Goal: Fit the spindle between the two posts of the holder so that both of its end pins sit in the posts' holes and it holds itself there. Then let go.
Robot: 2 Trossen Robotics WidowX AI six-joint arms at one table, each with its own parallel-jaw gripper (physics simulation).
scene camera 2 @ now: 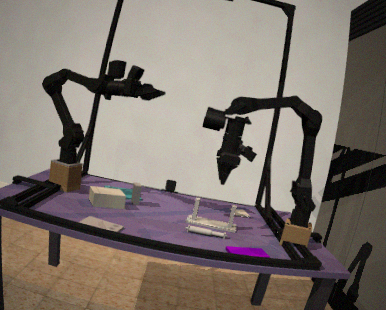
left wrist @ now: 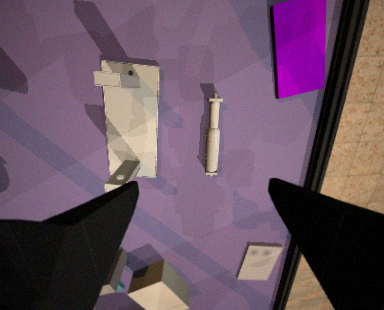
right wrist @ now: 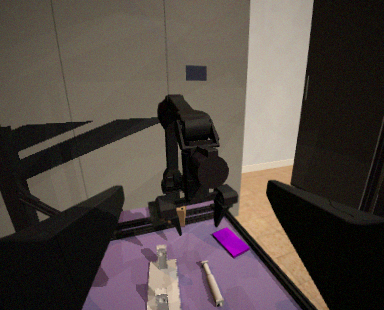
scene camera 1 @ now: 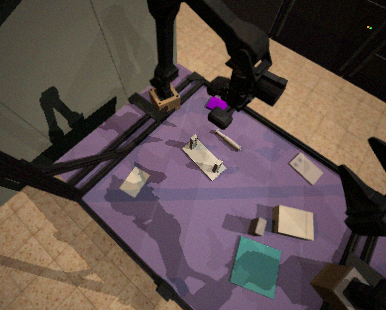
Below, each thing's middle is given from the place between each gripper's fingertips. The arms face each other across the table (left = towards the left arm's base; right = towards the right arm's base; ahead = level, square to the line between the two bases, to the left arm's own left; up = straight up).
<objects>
The spindle (left wrist: 212, 133) lies 17 cm below my left hand, 3 cm ahead of it and 1 cm to the right of it.
I see my right gripper 70 mm short of the spindle, 260 mm to the right of it and 420 mm above it.
</objects>
